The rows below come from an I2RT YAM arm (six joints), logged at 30 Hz.
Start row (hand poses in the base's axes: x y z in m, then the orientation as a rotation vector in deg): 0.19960, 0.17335, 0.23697, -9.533, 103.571, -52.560
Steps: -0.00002, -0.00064, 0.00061, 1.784, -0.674, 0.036; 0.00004, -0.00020, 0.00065, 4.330, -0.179, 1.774; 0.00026, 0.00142, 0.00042, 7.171, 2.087, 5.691; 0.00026, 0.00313, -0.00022, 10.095, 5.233, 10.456; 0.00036, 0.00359, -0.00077, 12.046, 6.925, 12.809; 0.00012, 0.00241, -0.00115, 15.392, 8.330, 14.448; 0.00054, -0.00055, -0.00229, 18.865, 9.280, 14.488; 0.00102, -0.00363, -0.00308, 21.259, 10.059, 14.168; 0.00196, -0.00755, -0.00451, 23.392, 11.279, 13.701; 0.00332, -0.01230, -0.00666, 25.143, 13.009, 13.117; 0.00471, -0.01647, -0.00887, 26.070, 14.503, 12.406; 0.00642, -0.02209, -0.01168, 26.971, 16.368, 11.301; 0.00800, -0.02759, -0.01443, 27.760, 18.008, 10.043; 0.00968, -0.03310, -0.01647, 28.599, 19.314, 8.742
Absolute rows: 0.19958, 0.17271, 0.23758, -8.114, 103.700, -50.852; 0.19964, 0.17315, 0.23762, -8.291, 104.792, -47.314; 0.19986, 0.17477, 0.23739, -11.053, 106.986, -42.019; 0.19986, 0.17648, 0.23675, -14.920, 109.576, -35.969; 0.19996, 0.17694, 0.23620, -16.568, 111.067, -32.453; 0.19972, 0.17576, 0.23582, -16.553, 112.936, -28.087; 0.20014, 0.17280, 0.23468, -14.830, 114.888, -24.700; 0.20062, 0.16972, 0.23389, -13.393, 116.419, -22.577; 0.20156, 0.16580, 0.23246, -12.201, 118.286, -20.762; 0.20292, 0.16105, 0.23031, -11.392, 120.521, -19.343; 0.20431, 0.15688, 0.22810, -10.882, 122.355, -18.819; 0.20602, 0.15126, 0.22529, -10.210, 124.647, -18.553; 0.20760, 0.14576, 0.22254, -9.352, 126.757, -18.507; 0.20928, 0.14025, 0.22050, -8.245, 128.588, -18.455
